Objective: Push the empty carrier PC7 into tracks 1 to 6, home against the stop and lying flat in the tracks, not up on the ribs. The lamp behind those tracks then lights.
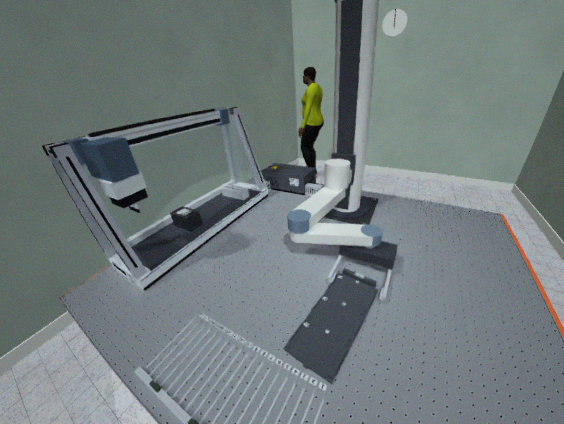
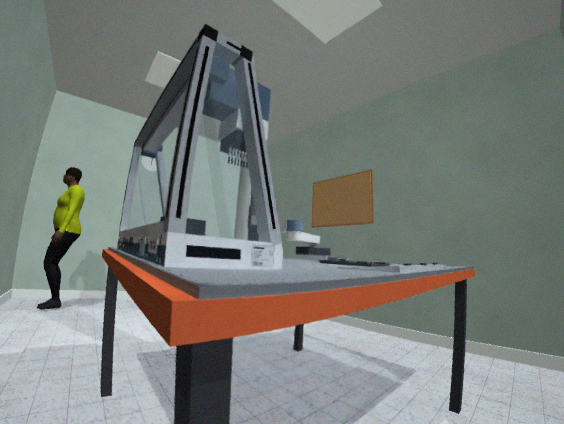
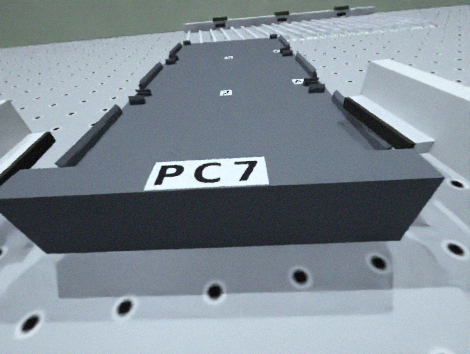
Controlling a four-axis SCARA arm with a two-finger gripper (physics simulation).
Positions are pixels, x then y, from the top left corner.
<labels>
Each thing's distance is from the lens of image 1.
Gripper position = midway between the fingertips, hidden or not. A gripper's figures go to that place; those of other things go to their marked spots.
my gripper (image 1: 354,289): 0.71 m
dark carrier PC7 (image 1: 321,343): 0.62 m
</labels>
